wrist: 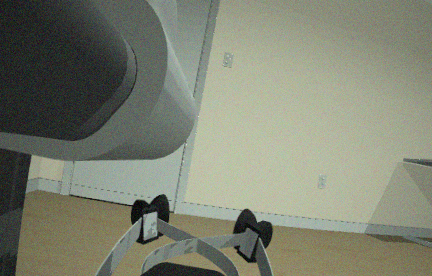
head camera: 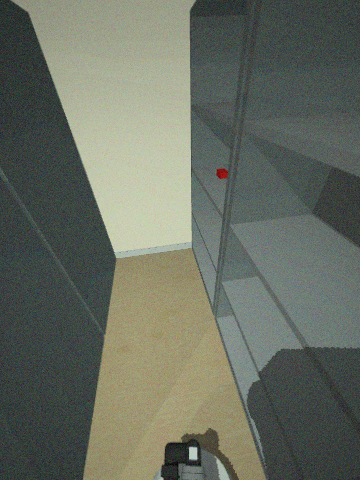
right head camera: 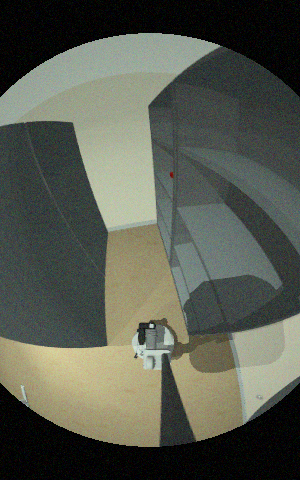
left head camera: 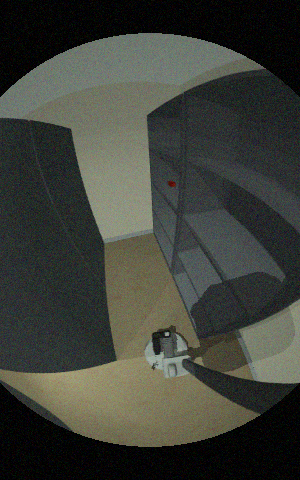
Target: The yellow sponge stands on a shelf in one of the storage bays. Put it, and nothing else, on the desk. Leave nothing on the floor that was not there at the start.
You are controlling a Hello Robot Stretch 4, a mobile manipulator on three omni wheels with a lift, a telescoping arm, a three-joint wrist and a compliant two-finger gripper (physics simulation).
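Places are measured from the robot's base along level axes (x ahead, y left, z up), in metres.
Pixels of known places: gripper, between the fingertips: (wrist: pixel 202 218) (right head camera: pixel 140 359) (left head camera: pixel 158 369).
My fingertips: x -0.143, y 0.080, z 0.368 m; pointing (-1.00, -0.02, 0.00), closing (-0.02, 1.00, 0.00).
Behind a point stands the place of what it marks.
The yellow sponge does not show in these views. My gripper (wrist: pixel 202 218) @(x -0.143, y 0.080, z 0.368 m) is open and empty in the wrist view, its two dark fingertips well apart in front of the floor and a pale wall. A grey edge at the right of the wrist view may be part of the desk; too little shows to tell. The open shelf unit (head camera: pixel 223 250) (left head camera: pixel 183 130) @(x 0.983, y -0.202, z 1.595 m) (right head camera: pixel 175 150) @(x 0.983, y -0.202, z 1.383 m) stands on the right of the head views, with an upright divider between its bays.
A small red cube (head camera: pixel 222 173) @(x 1.557, y -0.256, z 1.002 m) (left head camera: pixel 171 184) @(x 1.553, y -0.253, z 0.989 m) (right head camera: pixel 172 175) @(x 1.556, y -0.251, z 0.989 m) lies on a shelf in the farther bay. A tall dark unit (head camera: pixel 50 300) @(x 0.610, y 0.666, z 0.762 m) (left head camera: pixel 50 280) @(x 0.357, y 0.617, z 1.029 m) (right head camera: pixel 50 270) @(x 0.355, y 0.617, z 0.964 m) stands on the left. A narrow wooden-floored aisle (head camera: pixel 150 325) runs between the units to a pale end wall (head camera: pixel 145 150) @(x 1.820, y 0.362, z 1.124 m).
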